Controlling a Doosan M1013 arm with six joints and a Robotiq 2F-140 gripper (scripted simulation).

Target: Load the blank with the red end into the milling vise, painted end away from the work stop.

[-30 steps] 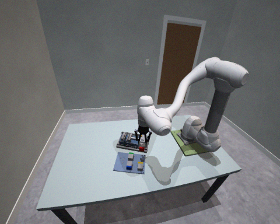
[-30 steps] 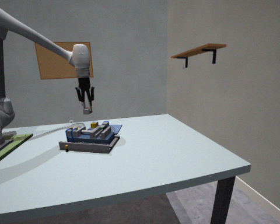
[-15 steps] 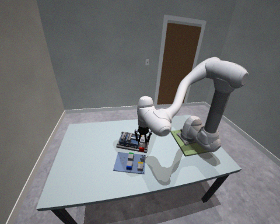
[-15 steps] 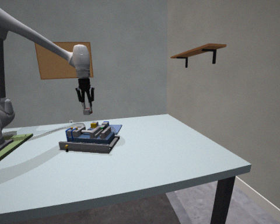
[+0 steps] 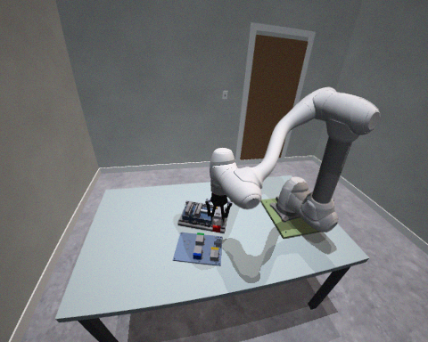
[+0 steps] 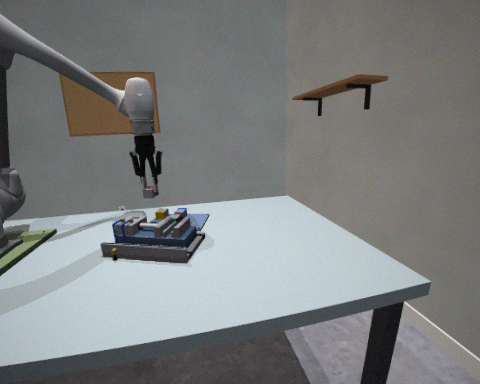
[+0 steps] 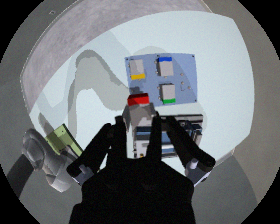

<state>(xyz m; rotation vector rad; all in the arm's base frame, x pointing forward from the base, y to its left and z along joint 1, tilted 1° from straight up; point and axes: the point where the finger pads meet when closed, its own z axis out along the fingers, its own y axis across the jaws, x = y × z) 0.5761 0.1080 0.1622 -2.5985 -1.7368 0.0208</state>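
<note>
The red-ended blank lies 30 mm below my hand. The rest, counted from my hand: blue-ended blank (160 mm below, 120 mm ahead, 50 mm to the left); then green-ended blank (160 mm below, 80 mm ahead, 30 mm to the right); then yellow-ended blank (160 mm below, 80 mm to the left, 30 mm ahead).
</note>
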